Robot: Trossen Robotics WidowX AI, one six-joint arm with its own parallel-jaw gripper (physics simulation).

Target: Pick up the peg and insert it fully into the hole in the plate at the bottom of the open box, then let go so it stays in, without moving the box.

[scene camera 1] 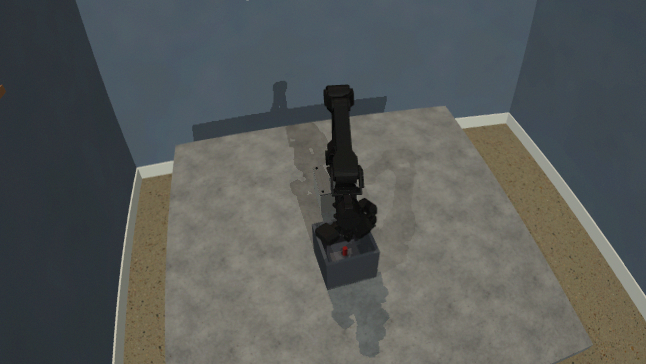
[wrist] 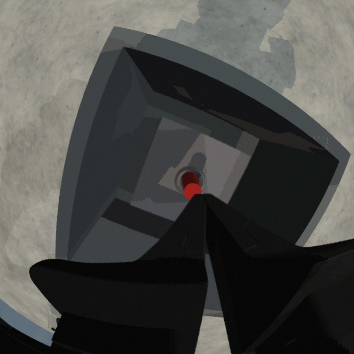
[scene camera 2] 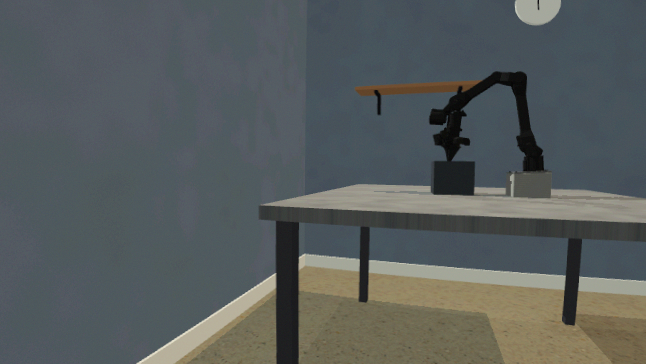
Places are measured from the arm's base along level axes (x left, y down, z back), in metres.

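Pixels of known places: gripper, fingertip midpoint: (scene camera 1: 348, 241) (wrist: 201, 201); arm's base at its link origin: (scene camera 2: 534, 171).
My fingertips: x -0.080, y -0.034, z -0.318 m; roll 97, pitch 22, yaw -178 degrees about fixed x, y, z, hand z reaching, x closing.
Ahead of a thing's pixels: the offset from my fingertips to its middle. Level surfaces: height alone.
A red peg @[dy +0.087, dx -0.004, dz +0.012 m] (scene camera 1: 345, 251) (wrist: 191, 187) stands upright in the ringed hole of the light plate @[dy +0.101, dx -0.005, dz +0.013 m] (wrist: 225, 162) at the bottom of the open dark grey box @[dy +0.067, dx -0.005, dz +0.013 m] (scene camera 1: 353, 270) (scene camera 2: 453, 178) (wrist: 80, 150). How deep the peg sits cannot be told exactly; part of it sticks up above the plate. My gripper (scene camera 2: 449, 160) (wrist: 201, 201) is shut and empty, its tips together at about the height of the box rim, above the peg and apart from it. In the wrist view the tips show beside the peg's top. The fingers hide the near part of the box.
The box stands on the grey table @[dy +0.135 m] (scene camera 1: 240, 240) (scene camera 2: 350, 202) in front of the arm's light base block (scene camera 2: 531, 184). The box walls rise on all sides around the plate. An orange shelf (scene camera 2: 415, 88) is on the wall behind.
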